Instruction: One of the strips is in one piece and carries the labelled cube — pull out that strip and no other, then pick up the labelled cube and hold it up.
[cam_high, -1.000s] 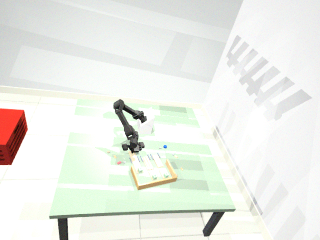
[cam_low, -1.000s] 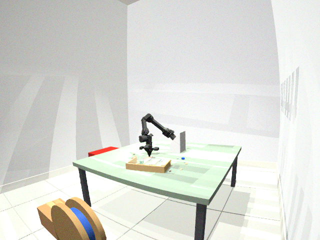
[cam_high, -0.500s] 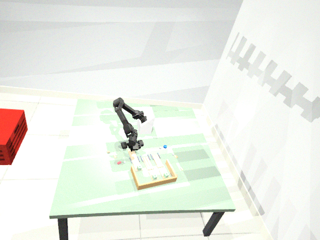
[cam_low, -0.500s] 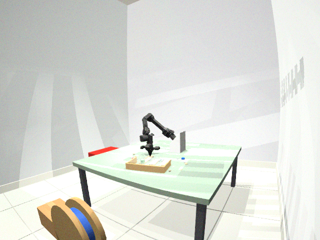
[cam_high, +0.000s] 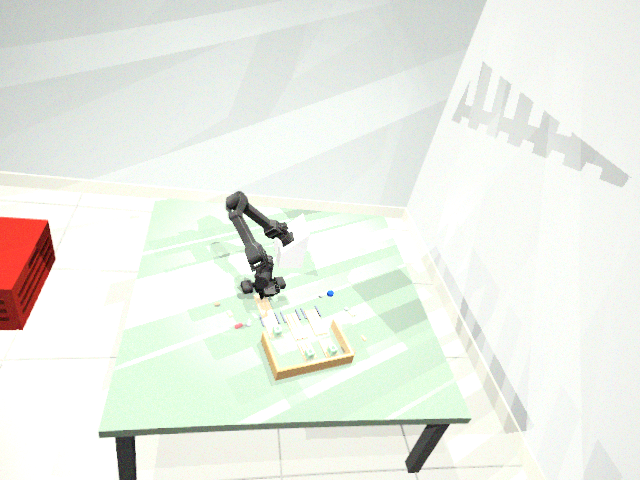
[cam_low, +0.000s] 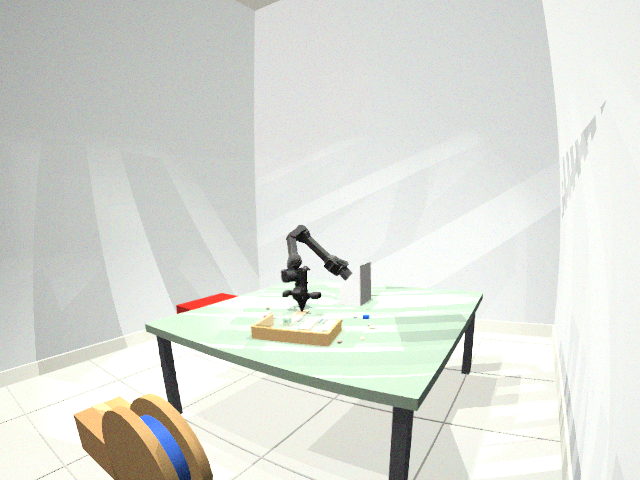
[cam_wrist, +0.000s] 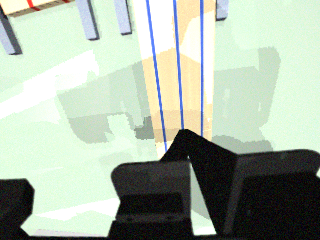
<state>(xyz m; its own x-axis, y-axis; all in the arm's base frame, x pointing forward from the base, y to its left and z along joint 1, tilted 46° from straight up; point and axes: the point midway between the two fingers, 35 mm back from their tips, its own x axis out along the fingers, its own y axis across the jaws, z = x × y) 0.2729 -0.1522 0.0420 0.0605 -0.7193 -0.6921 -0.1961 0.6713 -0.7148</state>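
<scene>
My gripper tip is now 15 cm short of the pink block and 10 cm to the left of it. The rest, counted from my gripper tip: blue piece 4 cm behind, 33 cm to the left.
</scene>
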